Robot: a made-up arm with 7 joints. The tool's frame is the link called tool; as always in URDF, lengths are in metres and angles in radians. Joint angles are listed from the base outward.
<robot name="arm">
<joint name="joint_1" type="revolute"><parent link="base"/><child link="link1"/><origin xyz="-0.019 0.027 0.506" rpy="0 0 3.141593"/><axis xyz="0 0 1"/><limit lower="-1.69" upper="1.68"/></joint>
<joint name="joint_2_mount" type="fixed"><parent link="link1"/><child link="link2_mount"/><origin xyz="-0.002 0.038 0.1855"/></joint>
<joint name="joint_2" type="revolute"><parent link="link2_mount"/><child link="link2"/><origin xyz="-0.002 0.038 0.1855" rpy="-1.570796 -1.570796 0"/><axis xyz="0 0 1"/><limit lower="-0.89" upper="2.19"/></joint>
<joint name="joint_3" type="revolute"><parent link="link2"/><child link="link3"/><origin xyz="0.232 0.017 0.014" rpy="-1.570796 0 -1.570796"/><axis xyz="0 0 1"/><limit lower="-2.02" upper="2.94"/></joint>
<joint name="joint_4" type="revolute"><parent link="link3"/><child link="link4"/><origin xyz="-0.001 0.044 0.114" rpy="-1.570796 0 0"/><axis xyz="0 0 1"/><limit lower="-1.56" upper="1.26"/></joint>
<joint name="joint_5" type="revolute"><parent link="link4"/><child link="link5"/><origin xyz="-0.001 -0.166 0.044" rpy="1.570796 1.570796 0"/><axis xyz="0 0 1"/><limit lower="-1.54" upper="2.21"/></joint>
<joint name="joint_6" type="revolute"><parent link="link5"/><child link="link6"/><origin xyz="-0.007 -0.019 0.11" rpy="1.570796 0 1.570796"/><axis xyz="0 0 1"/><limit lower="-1.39" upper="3.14"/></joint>
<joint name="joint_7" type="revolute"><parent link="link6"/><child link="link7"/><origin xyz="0.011 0.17 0.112" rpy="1.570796 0 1.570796"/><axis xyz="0 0 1"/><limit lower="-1.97" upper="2.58"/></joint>
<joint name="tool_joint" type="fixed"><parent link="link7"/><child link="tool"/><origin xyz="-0.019 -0.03 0.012" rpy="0 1.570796 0"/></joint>
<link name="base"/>
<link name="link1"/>
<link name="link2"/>
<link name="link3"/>
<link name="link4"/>
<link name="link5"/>
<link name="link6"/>
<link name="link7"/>
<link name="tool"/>
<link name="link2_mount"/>
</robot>
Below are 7 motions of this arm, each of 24 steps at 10 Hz.
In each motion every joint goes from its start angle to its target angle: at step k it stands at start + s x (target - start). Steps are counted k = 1, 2, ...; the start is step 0. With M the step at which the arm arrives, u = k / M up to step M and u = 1 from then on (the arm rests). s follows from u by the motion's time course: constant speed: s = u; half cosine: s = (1 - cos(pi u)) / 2; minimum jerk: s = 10 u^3 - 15 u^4 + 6 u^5.
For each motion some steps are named. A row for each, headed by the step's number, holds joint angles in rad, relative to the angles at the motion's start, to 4 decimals.
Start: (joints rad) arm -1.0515 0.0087 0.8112 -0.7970 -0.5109 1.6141 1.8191
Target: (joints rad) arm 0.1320 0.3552 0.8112 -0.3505 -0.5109 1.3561 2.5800
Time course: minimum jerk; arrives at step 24
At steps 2, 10, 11, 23, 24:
2: 0.0060 0.0018 0.0000 0.0023 0.0000 -0.0013 0.0039
10: 0.4102 0.1201 0.0000 0.1548 0.0000 -0.0894 0.2637
11: 0.4997 0.1463 0.0000 0.1885 0.0000 -0.1089 0.3213
23: 1.1827 0.3463 0.0000 0.4462 0.0000 -0.2578 0.7604
24: 1.1835 0.3465 0.0000 0.4465 0.0000 -0.2580 0.7609

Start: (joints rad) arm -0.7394 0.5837 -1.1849 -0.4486 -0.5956 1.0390 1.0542
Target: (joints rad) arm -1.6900 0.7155 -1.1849 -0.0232 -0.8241 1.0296 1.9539
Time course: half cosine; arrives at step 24
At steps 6, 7, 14, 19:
6: -0.1392 0.0193 0.0000 0.0623 -0.0335 -0.0014 0.1318
7: -0.1860 0.0258 0.0000 0.0832 -0.0447 -0.0018 0.1760
14: -0.5983 0.0830 0.0000 0.2678 -0.1438 -0.0059 0.5663
19: -0.8524 0.1182 0.0000 0.3814 -0.2049 -0.0084 0.8067

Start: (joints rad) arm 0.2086 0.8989 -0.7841 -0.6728 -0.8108 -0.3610 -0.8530
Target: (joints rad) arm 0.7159 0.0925 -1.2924 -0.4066 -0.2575 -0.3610 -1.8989
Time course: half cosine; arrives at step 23
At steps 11, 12, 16, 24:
11: 0.2363 -0.3757 -0.2368 0.1240 0.2578 0.0000 -0.4873
12: 0.2710 -0.4307 -0.2715 0.1422 0.2955 0.0000 -0.5586
16: 0.3999 -0.6357 -0.4007 0.2099 0.4362 0.0000 -0.8245
24: 0.5073 -0.8064 -0.5083 0.2662 0.5533 0.0000 -1.0459

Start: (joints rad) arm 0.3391 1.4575 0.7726 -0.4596 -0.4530 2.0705 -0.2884
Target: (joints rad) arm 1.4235 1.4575 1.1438 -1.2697 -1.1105 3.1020 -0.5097
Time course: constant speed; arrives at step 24
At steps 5, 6, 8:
5: 0.2259 0.0000 0.0773 -0.1688 -0.1370 0.2149 -0.0461
6: 0.2711 0.0000 0.0928 -0.2025 -0.1644 0.2579 -0.0553
8: 0.3615 0.0000 0.1237 -0.2700 -0.2192 0.3438 -0.0738

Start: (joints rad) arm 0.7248 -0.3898 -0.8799 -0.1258 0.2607 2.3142 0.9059
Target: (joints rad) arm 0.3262 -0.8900 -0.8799 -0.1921 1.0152 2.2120 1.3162
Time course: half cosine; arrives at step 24
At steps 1, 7, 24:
1: -0.0017 -0.0021 0.0000 -0.0003 0.0032 -0.0004 0.0018
7: -0.0780 -0.0978 0.0000 -0.0130 0.1476 -0.0200 0.0803
24: -0.3986 -0.5002 0.0000 -0.0663 0.7545 -0.1022 0.4103

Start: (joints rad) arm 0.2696 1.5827 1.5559 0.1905 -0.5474 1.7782 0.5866
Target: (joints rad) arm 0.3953 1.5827 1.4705 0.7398 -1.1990 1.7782 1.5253
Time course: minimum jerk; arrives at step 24
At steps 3, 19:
3: 0.0020 0.0000 -0.0014 0.0088 -0.0105 0.0000 0.0151
19: 0.1176 0.0000 -0.0799 0.5139 -0.6096 0.0000 0.8781

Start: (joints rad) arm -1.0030 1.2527 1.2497 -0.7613 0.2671 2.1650 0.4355
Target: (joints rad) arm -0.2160 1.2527 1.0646 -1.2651 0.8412 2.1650 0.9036
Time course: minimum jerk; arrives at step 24
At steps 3, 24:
3: 0.0126 0.0000 -0.0030 -0.0081 0.0092 0.0000 0.0075
24: 0.7870 0.0000 -0.1851 -0.5038 0.5741 0.0000 0.4681

